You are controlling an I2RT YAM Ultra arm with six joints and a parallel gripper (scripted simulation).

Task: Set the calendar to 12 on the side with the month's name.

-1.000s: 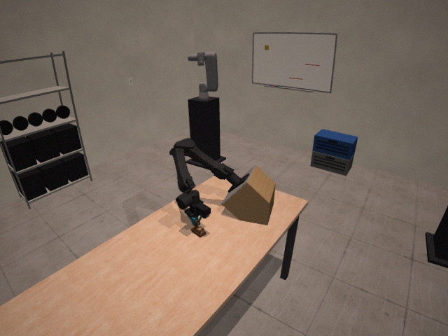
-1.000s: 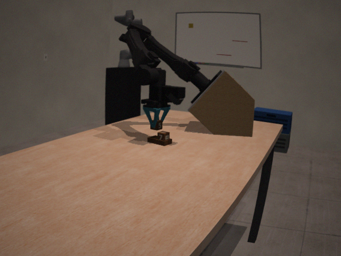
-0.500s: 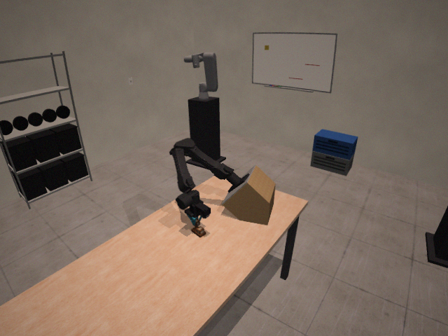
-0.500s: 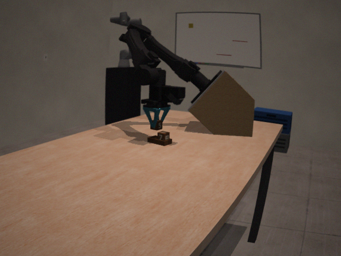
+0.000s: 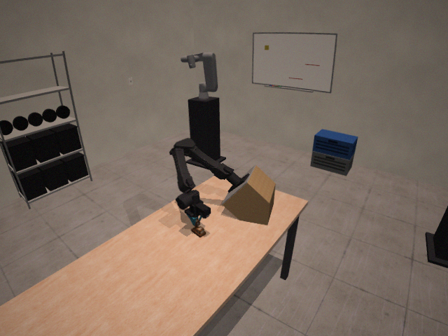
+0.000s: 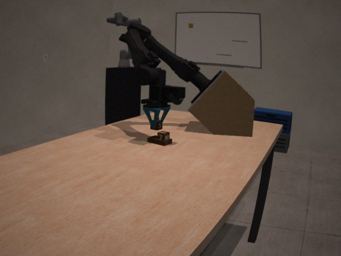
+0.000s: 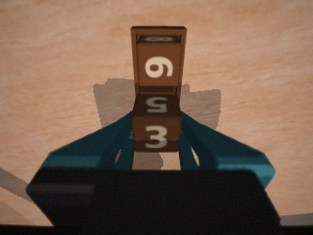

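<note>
Now: the dark brown calendar tray 2 cm to the left of my hand and 5 cm below it. Round my hand: cube: 1 cm ahead, 3 cm to the left, 4 cm below.
</note>
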